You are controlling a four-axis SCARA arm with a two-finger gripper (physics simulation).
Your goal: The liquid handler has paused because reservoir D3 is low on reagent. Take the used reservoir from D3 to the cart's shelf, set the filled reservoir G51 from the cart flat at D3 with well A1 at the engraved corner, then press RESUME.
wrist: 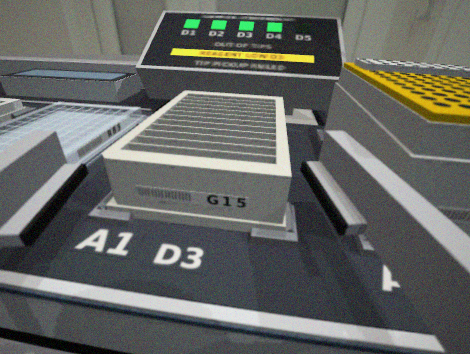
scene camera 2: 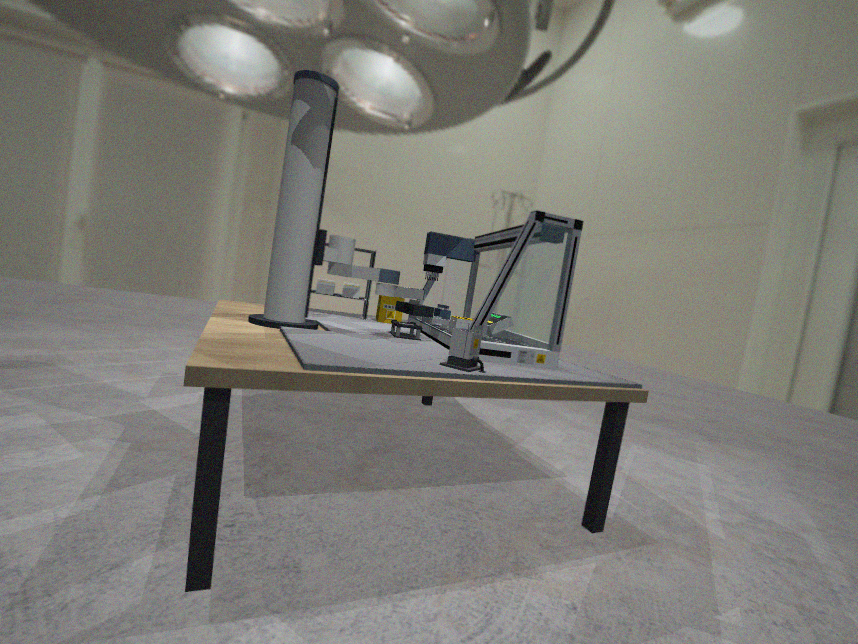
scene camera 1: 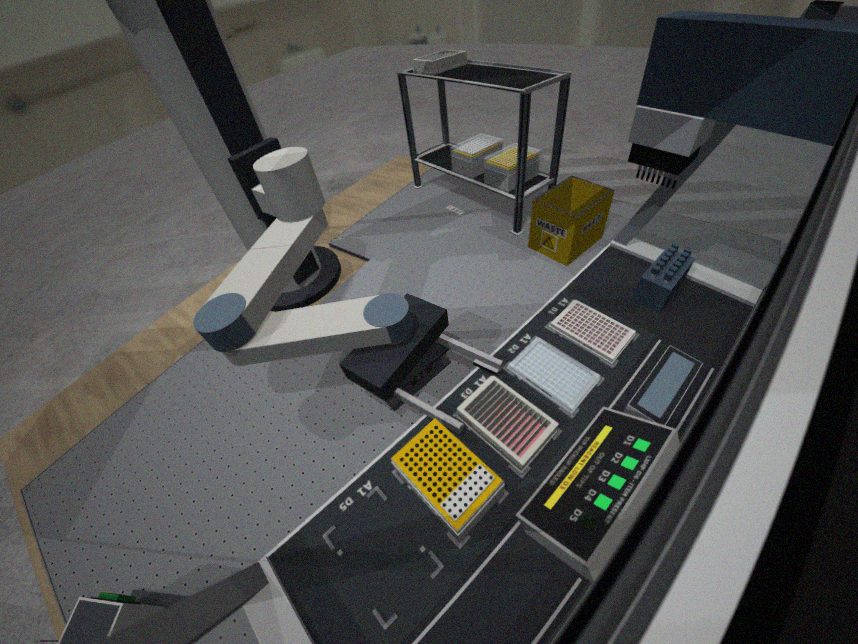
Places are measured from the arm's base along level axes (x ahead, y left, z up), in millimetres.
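Where they show: gripper, fingertip midpoint: (wrist: 197,150) (scene camera 2: 447,321) (scene camera 1: 482,396); arm's base at its link origin: (scene camera 2: 283,324) (scene camera 1: 297,278).
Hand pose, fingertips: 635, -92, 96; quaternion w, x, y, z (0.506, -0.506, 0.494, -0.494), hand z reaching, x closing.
Note:
Each offset is from my fingertips to the top centre of the thing, as dx, dy, dz. "pt": to the spot under its first point.
The used reservoir G15 @[+47, -10, +0] (scene camera 1: 508,422) (wrist: 202,185), a cream tray with long troughs, sits flat at D3; pink liquid shows in part of its troughs in scene camera 1. My gripper (scene camera 1: 479,393) (wrist: 197,150) is open and empty, its fingers apart on either side of the reservoir's near end, with a gap at each side. A pale tray @[-517, +680, +299] (scene camera 1: 440,61) lies at the left end of the cart's @[pt -193, +520, +107] (scene camera 1: 521,166) top shelf; its label is not readable. The status panel (scene camera 1: 602,457) (wrist: 320,35) shows REAGENT LOW D3 lit yellow and green lamps D1 to D4. No RESUME label is readable.
A yellow tip rack @[+22, -131, +33] (scene camera 1: 447,471) (wrist: 425,95) stands close to the right finger in the wrist view. A clear plate @[+71, +112, -17] (scene camera 1: 554,374) (wrist: 100,125) is at D2. A yellow waste bin @[-66, +543, +52] (scene camera 1: 571,221) stands beside the cart. A pipetting head @[+98, +436, +296] (scene camera 1: 665,138) hangs over the deck's far end.

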